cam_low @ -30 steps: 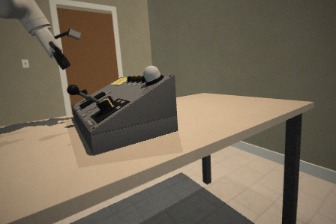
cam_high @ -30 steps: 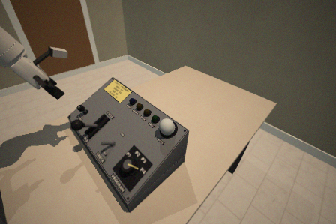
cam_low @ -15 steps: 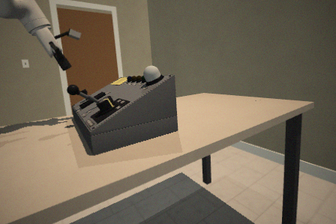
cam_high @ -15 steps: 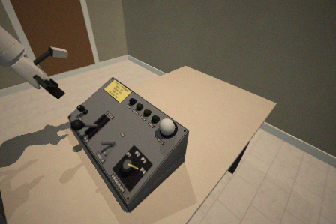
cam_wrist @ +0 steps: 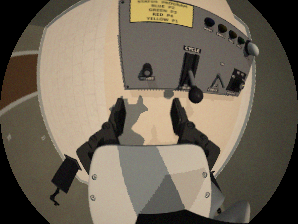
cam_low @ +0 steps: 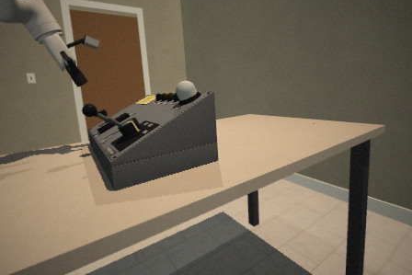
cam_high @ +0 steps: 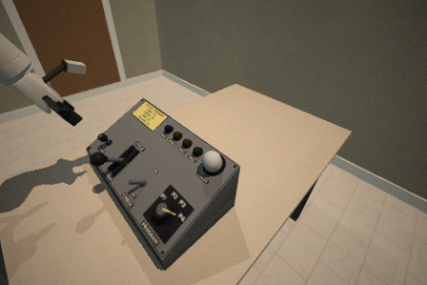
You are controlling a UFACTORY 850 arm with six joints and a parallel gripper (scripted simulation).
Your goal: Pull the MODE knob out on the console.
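My gripper is now 6 cm short of the mode knob, 1 cm to the right of it and 13 cm above it. Round my hand: toggle 10 cm ahead, 23 cm to the right, 14 cm below; black ball lever 6 cm ahead, 11 cm to the right, 12 cm below; grey sloped console 12 cm ahead, 17 cm to the right, 16 cm below.
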